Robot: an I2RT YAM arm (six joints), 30 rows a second.
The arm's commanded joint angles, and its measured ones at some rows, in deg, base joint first. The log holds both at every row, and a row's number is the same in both.
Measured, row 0: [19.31 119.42 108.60 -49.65 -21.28 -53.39]
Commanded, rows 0 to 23: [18.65 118.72 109.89 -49.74 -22.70 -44.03]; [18.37 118.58 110.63 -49.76 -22.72 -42.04]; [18.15 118.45 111.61 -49.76 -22.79 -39.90]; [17.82 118.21 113.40 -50.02 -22.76 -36.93]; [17.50 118.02 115.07 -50.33 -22.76 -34.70]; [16.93 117.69 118.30 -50.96 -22.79 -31.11]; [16.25 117.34 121.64 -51.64 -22.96 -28.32]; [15.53 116.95 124.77 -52.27 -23.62 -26.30]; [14.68 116.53 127.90 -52.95 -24.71 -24.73]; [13.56 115.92 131.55 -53.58 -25.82 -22.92]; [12.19 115.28 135.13 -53.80 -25.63 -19.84]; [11.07 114.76 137.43 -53.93 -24.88 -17.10]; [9.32 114.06 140.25 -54.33 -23.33 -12.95]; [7.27 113.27 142.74 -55.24 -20.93 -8.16]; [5.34 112.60 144.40 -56.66 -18.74 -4.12]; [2.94 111.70 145.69 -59.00 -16.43 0.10]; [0.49 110.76 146.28 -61.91 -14.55 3.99]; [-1.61 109.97 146.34 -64.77 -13.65 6.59]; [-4.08 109.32 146.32 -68.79 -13.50 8.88]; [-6.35 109.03 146.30 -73.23 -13.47 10.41]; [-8.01 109.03 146.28 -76.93 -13.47 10.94]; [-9.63 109.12 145.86 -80.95 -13.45 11.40]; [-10.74 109.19 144.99 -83.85 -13.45 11.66]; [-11.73 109.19 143.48 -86.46 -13.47 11.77]
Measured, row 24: [-10.07 106.96 146.39 -82.37 -14.55 4.71]
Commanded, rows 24 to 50: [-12.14 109.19 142.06 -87.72 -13.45 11.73]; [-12.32 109.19 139.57 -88.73 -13.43 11.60]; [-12.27 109.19 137.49 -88.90 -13.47 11.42]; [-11.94 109.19 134.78 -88.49 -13.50 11.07]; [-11.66 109.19 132.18 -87.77 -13.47 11.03]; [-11.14 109.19 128.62 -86.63 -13.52 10.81]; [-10.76 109.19 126.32 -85.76 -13.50 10.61]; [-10.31 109.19 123.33 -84.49 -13.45 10.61]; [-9.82 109.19 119.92 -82.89 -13.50 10.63]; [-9.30 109.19 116.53 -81.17 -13.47 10.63]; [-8.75 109.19 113.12 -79.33 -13.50 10.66]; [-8.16 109.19 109.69 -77.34 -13.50 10.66]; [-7.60 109.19 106.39 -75.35 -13.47 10.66]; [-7.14 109.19 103.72 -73.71 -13.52 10.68]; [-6.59 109.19 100.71 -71.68 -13.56 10.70]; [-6.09 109.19 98.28 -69.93 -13.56 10.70]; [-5.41 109.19 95.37 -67.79 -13.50 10.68]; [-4.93 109.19 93.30 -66.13 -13.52 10.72]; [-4.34 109.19 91.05 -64.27 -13.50 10.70]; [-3.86 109.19 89.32 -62.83 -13.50 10.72]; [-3.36 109.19 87.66 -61.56 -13.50 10.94]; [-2.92 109.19 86.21 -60.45 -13.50 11.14]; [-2.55 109.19 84.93 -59.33 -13.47 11.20]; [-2.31 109.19 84.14 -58.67 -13.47 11.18]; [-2.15 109.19 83.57 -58.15 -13.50 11.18]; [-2.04 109.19 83.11 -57.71 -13.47 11.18]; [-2.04 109.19 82.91 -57.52 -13.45 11.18]
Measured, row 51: [-3.18 109.36 83.68 -58.33 -12.82 10.35]
